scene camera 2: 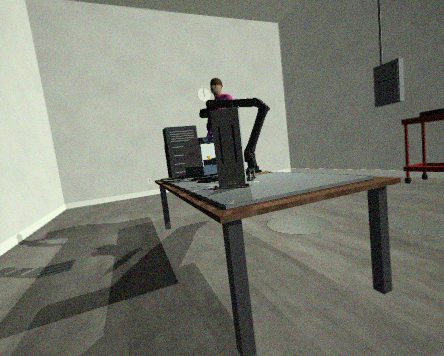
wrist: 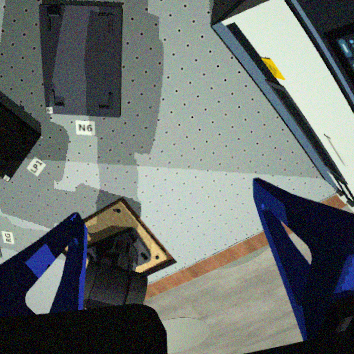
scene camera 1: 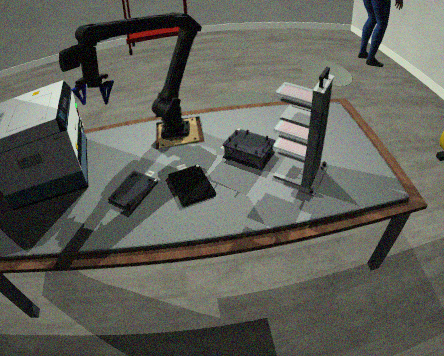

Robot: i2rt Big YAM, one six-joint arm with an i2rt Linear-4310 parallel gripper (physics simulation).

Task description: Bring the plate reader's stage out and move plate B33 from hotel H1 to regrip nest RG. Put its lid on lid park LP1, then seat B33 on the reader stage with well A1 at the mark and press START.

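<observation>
The plate reader stands at the table's left in scene camera 1; no extended stage shows. Hotel H1 stands at the right; its shelves hold pinkish plates, such as the top plate and a lower plate. Which one is B33 cannot be told. The regrip nest RG, a dark block with pegs, is left of the hotel. Lid park LP1 is a black pad with no lid visible. My gripper is open and empty, high above the table beside the reader.
A dark nest labelled N6 lies between LP1 and the reader. My arm's base plate is at the table's back edge. A person and a red cart are beyond the table.
</observation>
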